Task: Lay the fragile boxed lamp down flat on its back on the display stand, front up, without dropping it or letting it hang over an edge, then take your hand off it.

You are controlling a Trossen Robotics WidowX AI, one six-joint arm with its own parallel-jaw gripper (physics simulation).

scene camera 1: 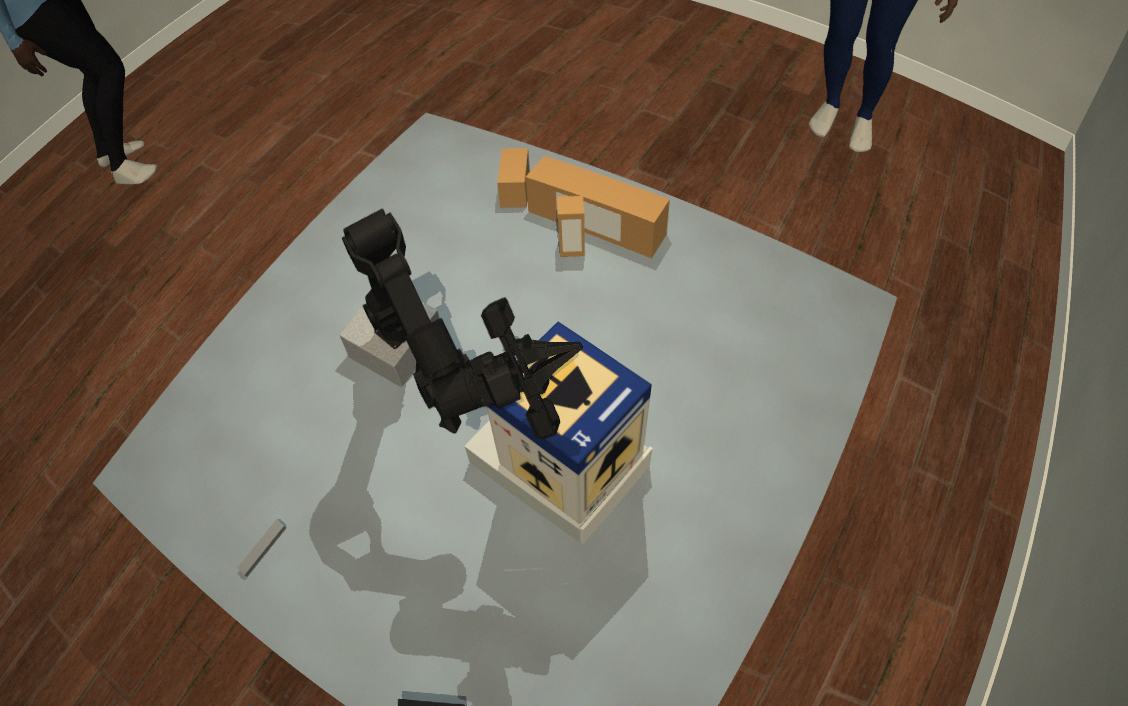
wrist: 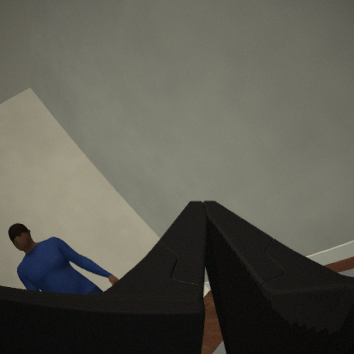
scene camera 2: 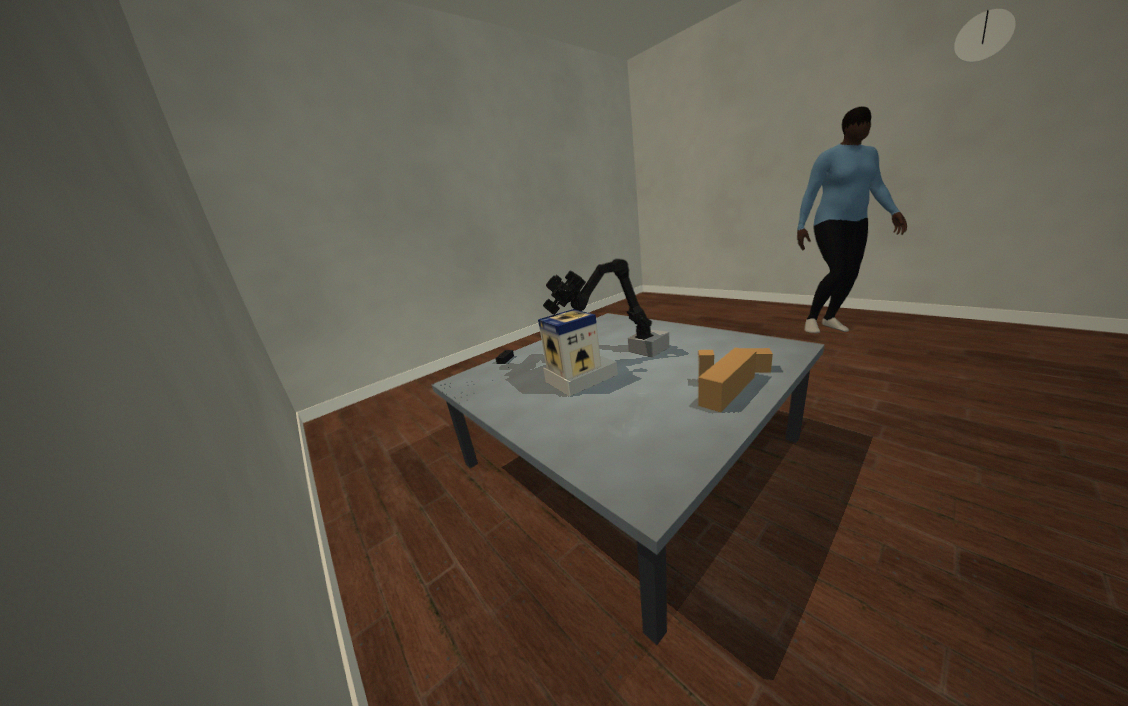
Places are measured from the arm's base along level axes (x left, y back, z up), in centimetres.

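Pixels of known places: gripper, between the fingertips: [scene camera 1: 581, 345] [wrist: 200, 213] [scene camera 2: 558, 290]; arm's base, origin of its link: [scene camera 1: 396, 329] [scene camera 2: 644, 336].
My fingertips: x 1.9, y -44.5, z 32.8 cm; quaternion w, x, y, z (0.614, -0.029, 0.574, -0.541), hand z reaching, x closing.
Note:
Ahead of a thing's pixels: the offset from my fingertips to its top centre. "spot": to the spot under its first point. Level surfaces: height alone.
The boxed lamp @[spot: dy -6.7, dx +0.2, dz -27.2 cm] [scene camera 1: 617, 466] [scene camera 2: 573, 351] stands upright on the pale display stand [scene camera 1: 480, 449] [scene camera 2: 592, 382]. Its blue top with a yellow lamp panel faces up, and the lamp pictures on its two visible sides are upright. A strip of the stand shows at its left in scene camera 1. My gripper [scene camera 1: 579, 346] [scene camera 2: 565, 291] [wrist: 200, 213] is shut and empty, with its fingertips together, over the box's top and pointing roughly level. The arm hides part of the top; whether the gripper touches it I cannot tell. The box does not show in the wrist view.
A long orange box @[dy +36.9, dx +48.8, dz -29.5 cm] [scene camera 1: 603, 199] [scene camera 2: 725, 381] and two small ones @[dy +58.3, dx +45.6, dz -32.5 cm] [scene camera 1: 513, 178] @[dy +36.3, dx +39.6, dz -27.5 cm] [scene camera 1: 570, 228] stand on the grey table @[dz -40.5 cm] [scene camera 1: 732, 349] [scene camera 2: 615, 432]. A thin grey bar @[dy +34.7, dx -51.1, dz -39.3 cm] [scene camera 1: 262, 547] lies near one edge. A dark object @[dy -10.6, dx -50.7, dz -37.0 cm] [scene camera 1: 432, 701] [scene camera 2: 504, 357] lies beyond the stand. People stand around.

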